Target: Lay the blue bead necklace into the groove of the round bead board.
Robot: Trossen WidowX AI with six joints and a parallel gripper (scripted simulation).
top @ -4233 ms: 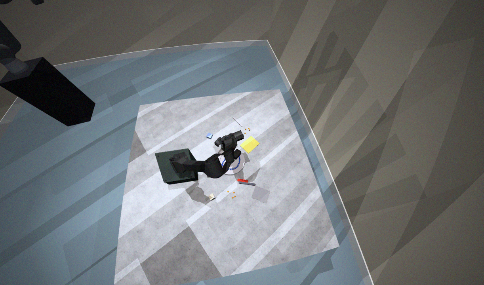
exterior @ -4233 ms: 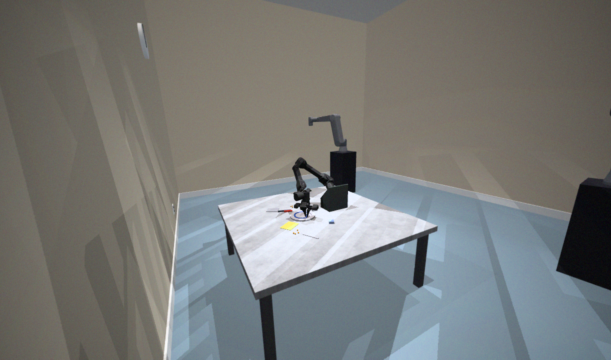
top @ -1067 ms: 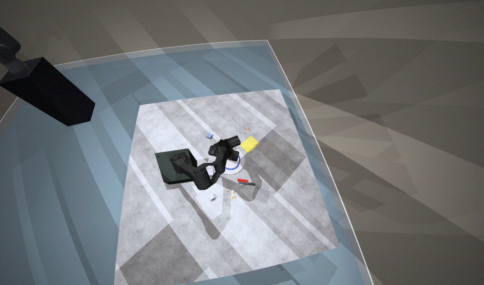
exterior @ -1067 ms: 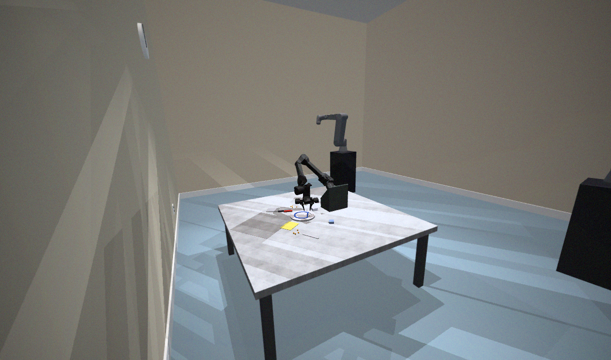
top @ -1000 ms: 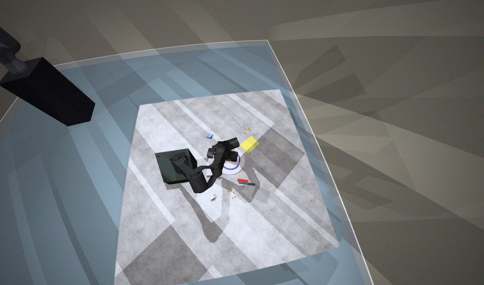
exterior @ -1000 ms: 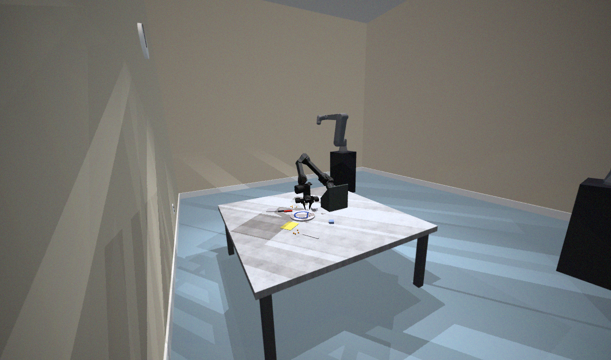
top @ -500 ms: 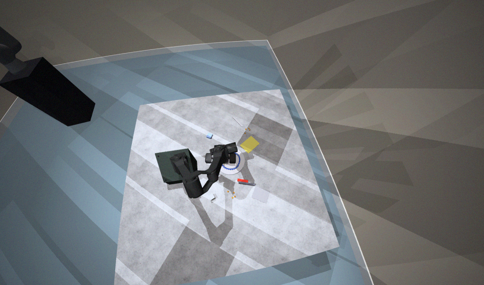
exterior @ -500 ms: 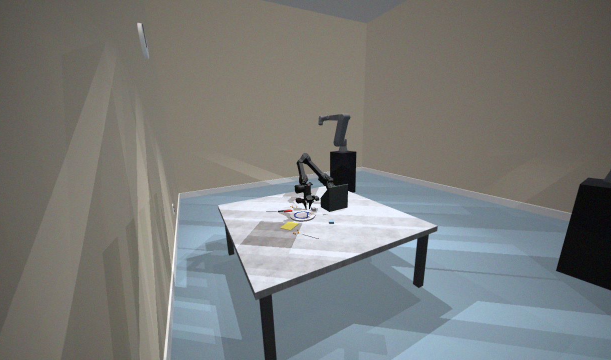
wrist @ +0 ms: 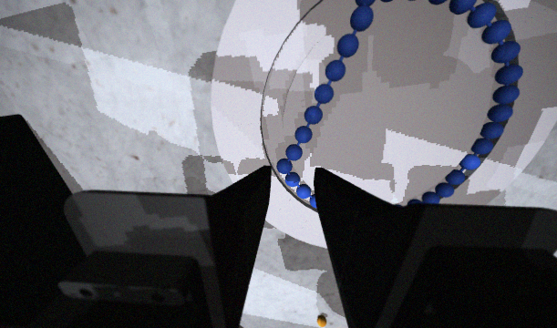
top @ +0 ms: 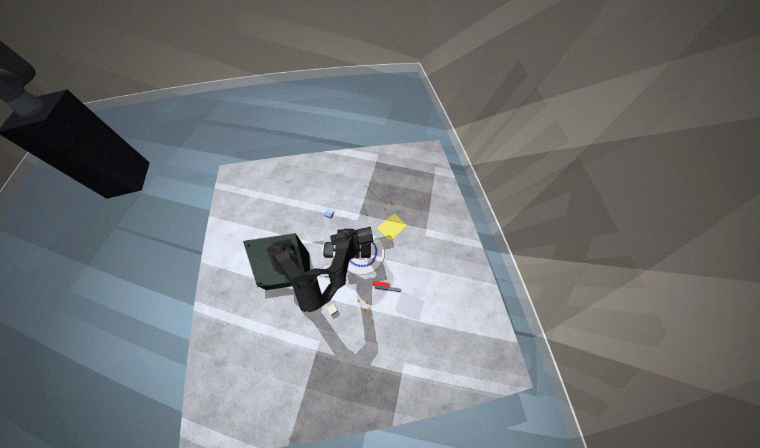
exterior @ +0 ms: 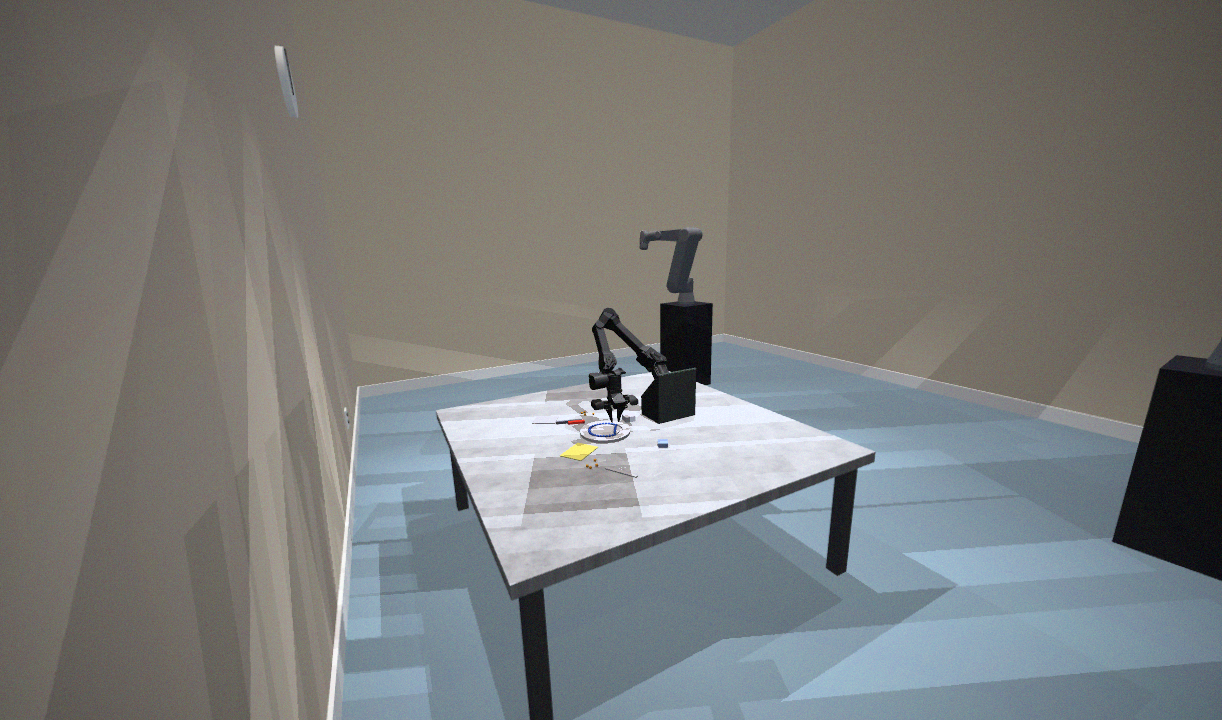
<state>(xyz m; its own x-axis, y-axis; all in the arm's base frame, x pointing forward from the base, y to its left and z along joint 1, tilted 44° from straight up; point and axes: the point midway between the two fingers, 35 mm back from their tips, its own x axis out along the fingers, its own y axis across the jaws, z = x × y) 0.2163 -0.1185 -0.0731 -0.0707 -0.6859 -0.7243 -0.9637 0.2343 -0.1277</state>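
Right now the round white bead board is 60 mm ahead of my gripper tip, 20 mm below it and 10 mm to the left of it. The rest, counted from my gripper tip: cream cube (200 mm to the right, 110 mm behind, 10 mm below); then blue block (240 mm to the left, 50 mm behind, 20 mm below); then grey tool (160 mm to the right, 110 mm ahead, 20 mm below).
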